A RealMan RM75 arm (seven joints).
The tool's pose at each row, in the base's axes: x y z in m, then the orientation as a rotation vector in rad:
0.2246, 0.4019, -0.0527, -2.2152, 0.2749, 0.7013
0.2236, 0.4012, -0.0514, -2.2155, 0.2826, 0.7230
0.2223, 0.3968, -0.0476, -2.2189, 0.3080, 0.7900
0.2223, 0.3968, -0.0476, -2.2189, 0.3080, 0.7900
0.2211, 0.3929, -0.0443, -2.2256, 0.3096, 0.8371
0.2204, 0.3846, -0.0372, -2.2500, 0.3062, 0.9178
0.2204, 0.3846, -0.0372, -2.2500, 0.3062, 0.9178
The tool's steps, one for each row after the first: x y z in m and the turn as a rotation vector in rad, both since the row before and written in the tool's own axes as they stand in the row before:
-0.0016, 0.0001, -0.0008, -0.0054, -0.0118, 0.0135
-0.0034, 0.0012, -0.0048, -0.0195, -0.0348, 0.0432
0.0000, 0.0000, 0.0000, 0.0000, 0.0000, 0.0000
-0.0031, 0.0013, -0.0040, -0.0209, -0.0276, 0.0194
-0.0054, 0.0023, -0.0093, -0.0495, -0.0437, 0.0309
0.0000, 0.0000, 0.0000, 0.0000, 0.0000, 0.0000

